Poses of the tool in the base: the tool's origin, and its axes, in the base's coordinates. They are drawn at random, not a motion.
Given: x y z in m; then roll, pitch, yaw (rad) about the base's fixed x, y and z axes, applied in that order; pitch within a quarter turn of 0, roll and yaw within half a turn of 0.
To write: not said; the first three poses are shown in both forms.
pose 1, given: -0.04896 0.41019 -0.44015 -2.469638 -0.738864 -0.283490
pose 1, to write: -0.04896 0.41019 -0.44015 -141.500 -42.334 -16.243
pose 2, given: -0.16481 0.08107 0.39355 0.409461 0.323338 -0.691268
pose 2, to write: -0.16481 0.08107 0.39355 23.460 18.526 -39.607
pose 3, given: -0.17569 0.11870 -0.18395 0.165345 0.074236 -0.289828
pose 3, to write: -0.17569 0.11870 -0.18395 9.474 4.253 -16.606
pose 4, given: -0.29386 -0.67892 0.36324 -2.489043 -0.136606 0.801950
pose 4, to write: -0.29386 -0.67892 0.36324 -142.612 -7.827 45.948
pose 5, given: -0.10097 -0.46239 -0.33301 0.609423 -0.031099 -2.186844
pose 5, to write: -0.10097 -0.46239 -0.33301 34.917 -1.782 -125.297
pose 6, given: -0.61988 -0.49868 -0.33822 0.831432 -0.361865 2.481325
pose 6, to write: -0.61988 -0.49868 -0.33822 47.638 -20.733 142.169
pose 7, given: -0.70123 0.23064 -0.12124 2.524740 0.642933 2.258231
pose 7, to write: -0.70123 0.23064 -0.12124 144.657 36.837 129.387
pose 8, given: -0.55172 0.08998 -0.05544 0.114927 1.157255 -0.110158
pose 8, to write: -0.55172 0.08998 -0.05544 6.585 66.306 -6.312
